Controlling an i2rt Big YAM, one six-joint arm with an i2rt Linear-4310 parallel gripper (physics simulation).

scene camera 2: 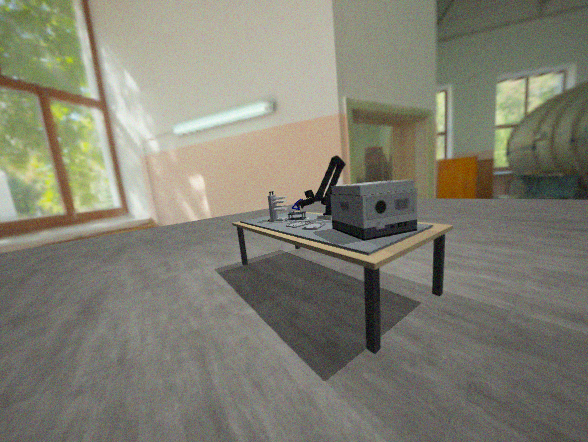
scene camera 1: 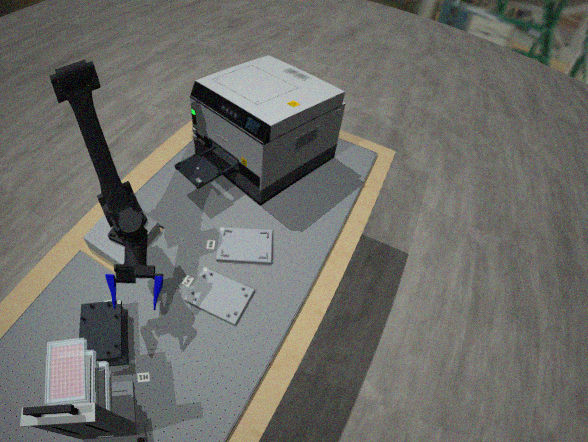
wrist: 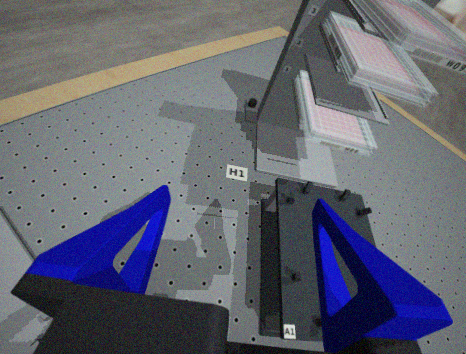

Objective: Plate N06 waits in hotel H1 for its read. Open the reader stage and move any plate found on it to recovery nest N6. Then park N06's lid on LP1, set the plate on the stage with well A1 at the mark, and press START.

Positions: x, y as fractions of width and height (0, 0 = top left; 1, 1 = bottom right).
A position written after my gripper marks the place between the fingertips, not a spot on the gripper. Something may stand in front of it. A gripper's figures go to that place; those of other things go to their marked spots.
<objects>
My gripper (scene camera 1: 0.23, 0.70): 0.86 m from the lens. A dark stage tray (scene camera 1: 0.35, 0.39): 1.16 m from the lens. A mat (scene camera 1: 0.34, 0.84) is 0.92 m from the lens. The marked spots on the mat and the dark stage tray are 0.62 m apart.
</objects>
